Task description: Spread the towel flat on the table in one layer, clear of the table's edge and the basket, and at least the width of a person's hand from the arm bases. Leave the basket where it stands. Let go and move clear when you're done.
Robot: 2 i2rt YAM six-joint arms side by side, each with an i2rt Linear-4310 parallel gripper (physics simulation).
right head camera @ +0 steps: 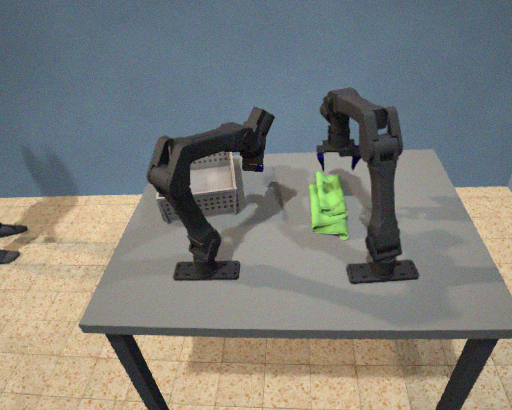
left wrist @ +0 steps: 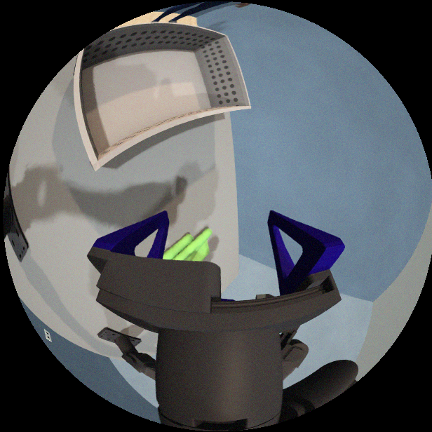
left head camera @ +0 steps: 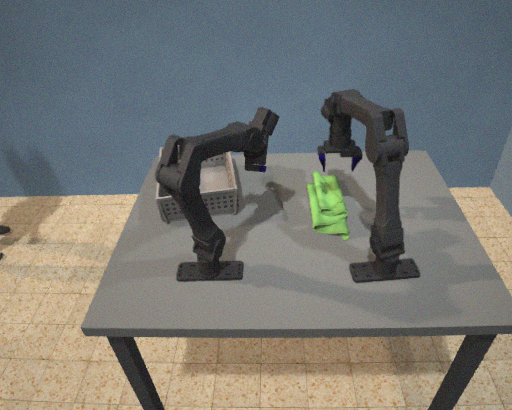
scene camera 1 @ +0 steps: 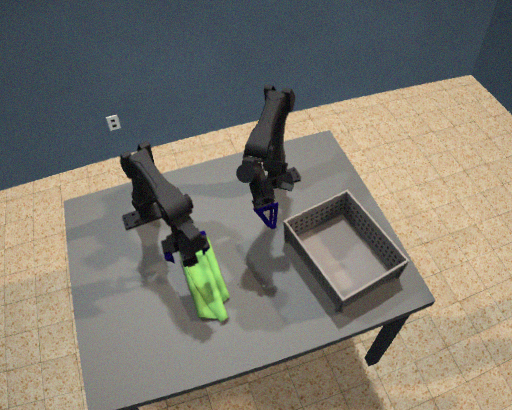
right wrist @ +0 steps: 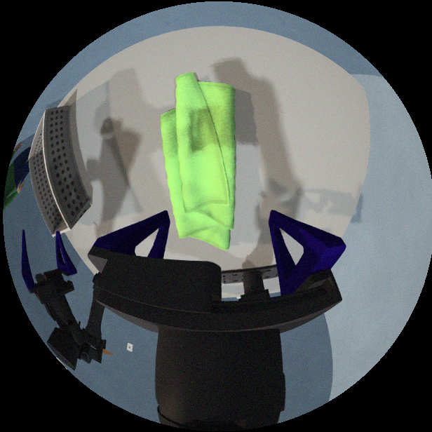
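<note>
The bright green towel point(left head camera: 327, 207) point(right head camera: 329, 205) point(scene camera 1: 207, 287) point(left wrist: 192, 247) point(right wrist: 205, 165) lies on the table in a long, narrow bundle, folded over itself in several overlapping layers with creases. My right gripper point(left head camera: 338, 169) point(right head camera: 338, 168) point(right wrist: 218, 215) is open and empty, pointing down above the towel's far part in the head views; no finger visibly touches the cloth. My left gripper point(left head camera: 262, 169) point(right head camera: 259, 168) point(left wrist: 218, 216) is open and empty, in the air between basket and towel. The grey basket point(left head camera: 220, 200) point(right head camera: 215, 201) point(scene camera 1: 314, 265) point(right wrist: 65, 160) stands empty, apart from the towel.
The arm bases point(left head camera: 210, 270) point(left head camera: 385, 270) are fixed toward the near side of the grey table point(left head camera: 285, 300) in the head views. The towel's near end lies a little in front of the right base. The basket stands near the table's left edge there. Arm shadows fall around the towel.
</note>
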